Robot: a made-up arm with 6 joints.
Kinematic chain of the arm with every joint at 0, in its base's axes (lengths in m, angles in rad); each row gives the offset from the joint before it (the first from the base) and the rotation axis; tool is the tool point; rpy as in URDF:
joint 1: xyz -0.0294 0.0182 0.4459 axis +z
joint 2: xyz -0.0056 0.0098 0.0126 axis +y
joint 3: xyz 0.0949 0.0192 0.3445 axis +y
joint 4: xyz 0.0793 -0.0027 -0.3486 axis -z
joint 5: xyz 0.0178 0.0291 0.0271 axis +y
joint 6: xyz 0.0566 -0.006 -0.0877 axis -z
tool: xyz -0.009 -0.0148 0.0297 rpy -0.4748 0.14 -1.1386
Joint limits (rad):
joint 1: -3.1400..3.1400
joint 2: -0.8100..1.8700
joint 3: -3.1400..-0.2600
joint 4: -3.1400..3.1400
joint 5: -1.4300..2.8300
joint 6: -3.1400..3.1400
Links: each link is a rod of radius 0.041 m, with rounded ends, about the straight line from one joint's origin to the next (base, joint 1, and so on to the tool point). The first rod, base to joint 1, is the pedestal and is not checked.
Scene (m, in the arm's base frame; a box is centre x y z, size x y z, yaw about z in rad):
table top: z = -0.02
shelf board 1: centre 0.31 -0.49 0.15 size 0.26 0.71 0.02 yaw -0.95
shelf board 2: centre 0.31 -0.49 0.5 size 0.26 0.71 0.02 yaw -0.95
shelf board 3: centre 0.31 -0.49 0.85 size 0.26 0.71 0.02 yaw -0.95
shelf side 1: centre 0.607 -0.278 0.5 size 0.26 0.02 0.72 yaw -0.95
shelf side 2: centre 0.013 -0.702 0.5 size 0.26 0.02 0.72 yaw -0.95
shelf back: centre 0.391 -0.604 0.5 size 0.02 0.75 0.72 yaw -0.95
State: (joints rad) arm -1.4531 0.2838 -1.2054 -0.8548 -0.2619 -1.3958
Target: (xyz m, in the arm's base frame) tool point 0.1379 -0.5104 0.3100
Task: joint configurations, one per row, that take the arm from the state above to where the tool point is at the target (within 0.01 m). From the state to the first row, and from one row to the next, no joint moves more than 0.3 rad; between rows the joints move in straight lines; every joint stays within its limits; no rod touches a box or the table.
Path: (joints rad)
1: -1.5801 0.0612 -0.9162 -0.9227 -0.2980 -1.3918
2: -1.7072 -0.1613 -0.6271 -0.9907 -0.3342 -1.3877
3: -1.6916 0.1041 -0.6210 -0.9754 -0.2814 -1.3873
4: -1.6761 0.3694 -0.6149 -0.9602 -0.2286 -1.3869
5: -1.6606 0.6348 -0.6088 -0.9449 -0.1759 -1.3865
6: -1.5587 0.7285 -0.8590 -0.8950 -0.1752 -1.3905
7: -1.4569 0.8221 -1.1091 -0.8452 -0.1745 -1.3946

